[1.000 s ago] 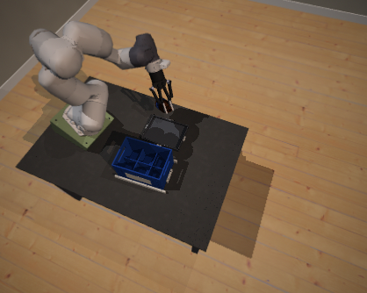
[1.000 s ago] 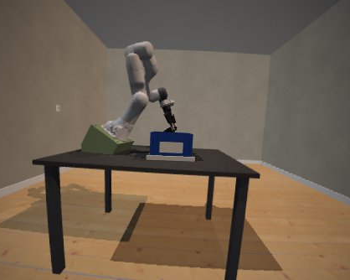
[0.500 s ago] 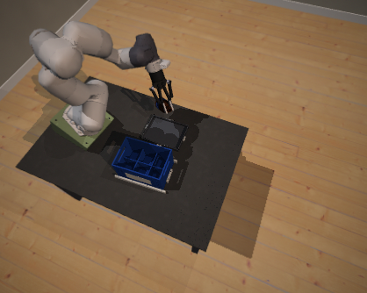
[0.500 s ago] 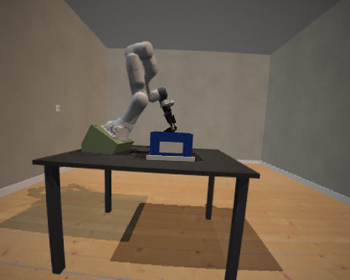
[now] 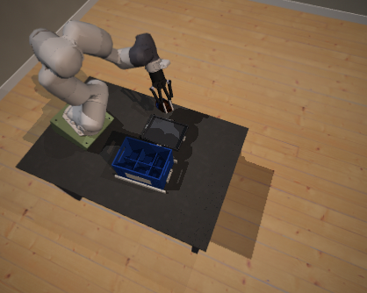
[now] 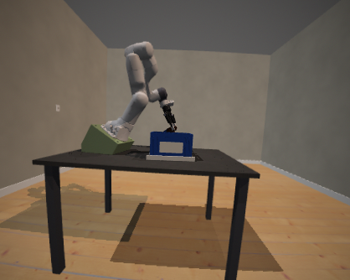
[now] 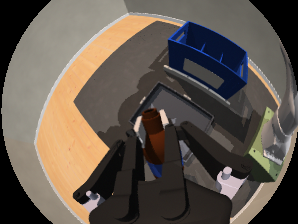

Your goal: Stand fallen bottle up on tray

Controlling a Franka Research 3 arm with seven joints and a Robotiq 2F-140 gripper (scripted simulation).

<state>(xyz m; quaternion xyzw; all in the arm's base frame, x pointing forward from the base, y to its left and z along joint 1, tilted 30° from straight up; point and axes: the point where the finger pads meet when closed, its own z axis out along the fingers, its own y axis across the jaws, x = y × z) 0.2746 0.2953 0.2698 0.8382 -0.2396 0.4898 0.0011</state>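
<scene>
The brown bottle lies 30 mm behind my hand, 20 mm to the left of it and 40 mm below it. Round my hand: blue crate 50 mm ahead, 330 mm to the right, 130 mm below; then dark tray 60 mm to the right, 200 mm below.
</scene>
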